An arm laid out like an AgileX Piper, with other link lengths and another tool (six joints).
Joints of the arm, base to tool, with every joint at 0 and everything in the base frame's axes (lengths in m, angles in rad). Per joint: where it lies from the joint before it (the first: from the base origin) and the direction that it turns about. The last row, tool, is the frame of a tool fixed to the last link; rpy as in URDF.
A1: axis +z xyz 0 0 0.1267
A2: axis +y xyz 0 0 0
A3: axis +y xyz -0.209 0 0.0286
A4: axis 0.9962 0 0.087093 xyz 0.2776 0 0.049
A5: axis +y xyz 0 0 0
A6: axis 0.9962 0 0.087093 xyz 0.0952 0 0.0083
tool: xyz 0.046 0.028 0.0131 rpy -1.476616 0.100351 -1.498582
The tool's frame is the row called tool.
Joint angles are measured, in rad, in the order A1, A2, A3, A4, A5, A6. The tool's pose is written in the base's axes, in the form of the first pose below.
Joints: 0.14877 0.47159 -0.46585 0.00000 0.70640 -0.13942
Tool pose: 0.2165 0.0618 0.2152 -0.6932 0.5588 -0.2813 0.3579
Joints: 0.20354 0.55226 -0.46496 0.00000 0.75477 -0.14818
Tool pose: 0.2145 0.0739 0.1911 -0.7313 0.5550 -0.2341 0.3199
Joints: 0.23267 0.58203 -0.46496 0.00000 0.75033 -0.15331
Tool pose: 0.2143 0.0806 0.1848 -0.7445 0.5457 -0.2226 0.3137
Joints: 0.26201 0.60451 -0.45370 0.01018 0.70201 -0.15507
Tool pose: 0.2164 0.0890 0.1806 -0.7493 0.5340 -0.2190 0.3248
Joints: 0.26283 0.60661 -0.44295 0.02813 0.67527 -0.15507
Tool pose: 0.2176 0.0911 0.1793 -0.7446 0.5352 -0.2169 0.3348
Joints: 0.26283 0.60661 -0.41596 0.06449 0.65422 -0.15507
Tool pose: 0.2164 0.0938 0.1723 -0.7394 0.5428 -0.2030 0.3426
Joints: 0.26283 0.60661 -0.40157 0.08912 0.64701 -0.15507
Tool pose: 0.2153 0.0955 0.1683 -0.7361 0.5485 -0.1927 0.3467
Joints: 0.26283 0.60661 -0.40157 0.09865 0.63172 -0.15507
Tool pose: 0.2166 0.0964 0.1703 -0.7319 0.5485 -0.1941 0.3546
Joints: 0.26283 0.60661 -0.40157 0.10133 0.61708 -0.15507
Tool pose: 0.2179 0.0968 0.1720 -0.7290 0.5474 -0.1976 0.3603
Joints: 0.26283 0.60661 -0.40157 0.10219 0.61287 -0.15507
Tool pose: 0.2183 0.0969 0.1724 -0.7282 0.5470 -0.1986 0.3620
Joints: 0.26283 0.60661 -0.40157 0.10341 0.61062 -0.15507
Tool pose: 0.2185 0.0970 0.1727 -0.7276 0.5470 -0.1989 0.3631
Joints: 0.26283 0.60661 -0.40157 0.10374 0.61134 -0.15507
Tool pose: 0.2184 0.0971 0.1727 -0.7276 0.5472 -0.1986 0.3629
